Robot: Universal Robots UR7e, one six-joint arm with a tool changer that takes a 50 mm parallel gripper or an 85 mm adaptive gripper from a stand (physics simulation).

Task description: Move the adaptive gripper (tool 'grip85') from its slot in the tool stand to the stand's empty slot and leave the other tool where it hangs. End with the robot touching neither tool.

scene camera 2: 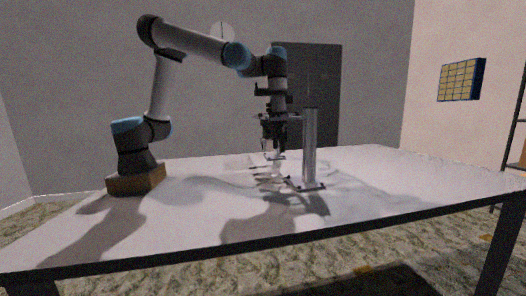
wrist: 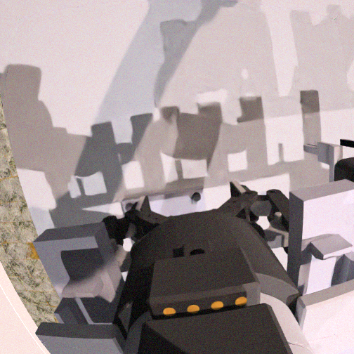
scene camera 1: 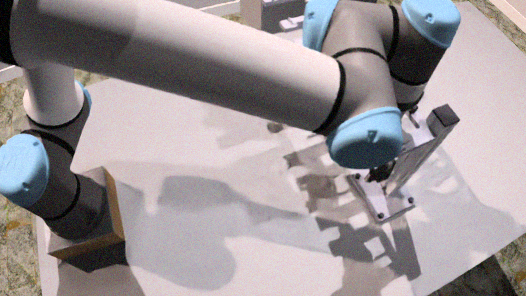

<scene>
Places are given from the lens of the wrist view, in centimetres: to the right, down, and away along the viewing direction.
adaptive gripper [wrist: 200, 262]: 1, 2, 5
tool stand [wrist: 79, 260]: -4, 3, 8
The marked spots on the tool stand and the adaptive gripper are 6 cm apart.
</scene>
